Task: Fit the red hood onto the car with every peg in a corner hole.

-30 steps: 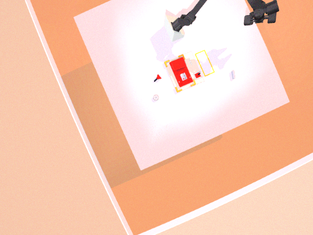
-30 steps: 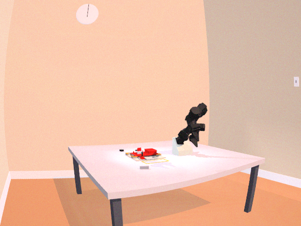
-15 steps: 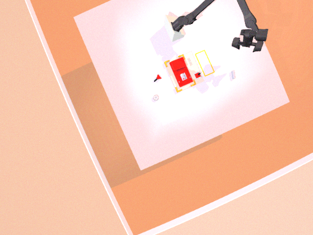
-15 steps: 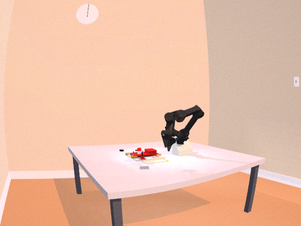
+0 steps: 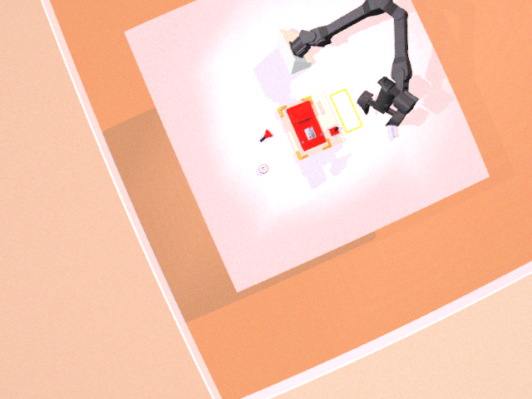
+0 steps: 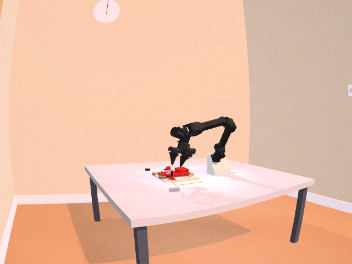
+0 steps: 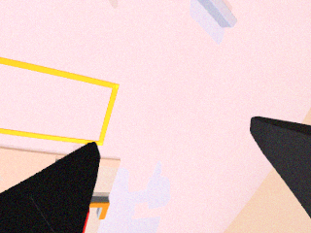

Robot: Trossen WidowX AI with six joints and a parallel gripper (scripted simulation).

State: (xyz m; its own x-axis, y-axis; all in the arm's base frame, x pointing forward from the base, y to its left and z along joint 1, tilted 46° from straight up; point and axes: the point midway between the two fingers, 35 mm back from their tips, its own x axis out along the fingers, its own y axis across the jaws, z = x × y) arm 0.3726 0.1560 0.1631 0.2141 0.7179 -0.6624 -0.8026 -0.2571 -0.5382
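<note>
Right now the hood is 270 mm to the right of my gripper tip, 140 mm behind it and 80 mm below it. Round my gripper tip: grey engine block (250 mm to the right, 100 mm below, 40 mm behind); then black wheel (500 mm to the right, 120 mm below, 40 mm ahead).
</note>
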